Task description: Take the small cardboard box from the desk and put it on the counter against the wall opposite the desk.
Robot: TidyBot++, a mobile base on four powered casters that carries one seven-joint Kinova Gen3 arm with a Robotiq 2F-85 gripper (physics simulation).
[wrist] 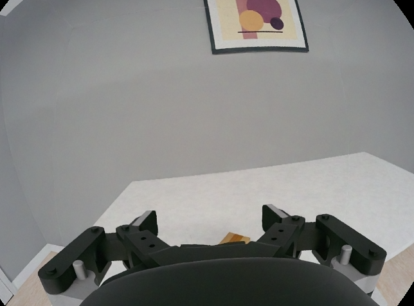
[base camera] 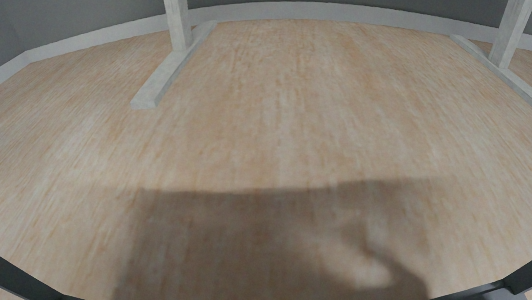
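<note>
A small cardboard box shows in part in the wrist view, low and right of centre, on the white desk. Its lower part is hidden behind the gripper body. My gripper is open, its two fingers wide apart with nothing between them. The box appears lower in the view than the fingertips, between the two fingers' sides; its exact distance cannot be told. The counter does not show in either view.
The desk's left leg and foot stand ahead on the left in the base view, and its right leg at the right. A grey wall with a framed picture rises behind the desk.
</note>
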